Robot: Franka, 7 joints.
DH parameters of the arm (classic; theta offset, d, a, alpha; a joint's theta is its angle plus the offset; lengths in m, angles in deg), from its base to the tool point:
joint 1: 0 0.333 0 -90
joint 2: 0 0 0 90
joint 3: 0 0.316 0.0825 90
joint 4: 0 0 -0.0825 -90
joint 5: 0 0.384 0 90
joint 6: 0 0 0.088 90
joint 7: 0 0.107 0 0
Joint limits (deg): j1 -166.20..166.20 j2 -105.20..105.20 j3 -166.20..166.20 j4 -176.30..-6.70 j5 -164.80..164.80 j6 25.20..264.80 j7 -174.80..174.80
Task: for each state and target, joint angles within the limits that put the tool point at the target. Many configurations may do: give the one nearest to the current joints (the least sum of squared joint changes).
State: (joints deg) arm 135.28 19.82 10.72 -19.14 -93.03 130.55 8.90
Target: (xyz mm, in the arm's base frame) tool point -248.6 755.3 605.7
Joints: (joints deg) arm 110.99 45.35 0.46 -41.68 -90.56 123.18 8.90
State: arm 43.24 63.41 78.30 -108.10 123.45 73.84 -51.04
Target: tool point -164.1 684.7 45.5
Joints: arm 60.47 95.83 56.04 -81.33 134.48 91.79 -51.04
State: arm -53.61 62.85 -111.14 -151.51 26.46 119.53 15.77
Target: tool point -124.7 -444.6 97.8
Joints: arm -33.37 66.67 -60.98 -127.68 31.65 121.21 15.77
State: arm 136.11 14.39 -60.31 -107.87 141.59 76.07 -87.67
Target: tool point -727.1 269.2 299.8
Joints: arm 166.20 52.38 -17.58 -76.50 142.58 88.85 -87.67
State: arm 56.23 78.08 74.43 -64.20 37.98 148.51 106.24
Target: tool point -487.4 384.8 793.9
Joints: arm 79.42 47.88 105.18 -76.03 37.94 141.18 106.24
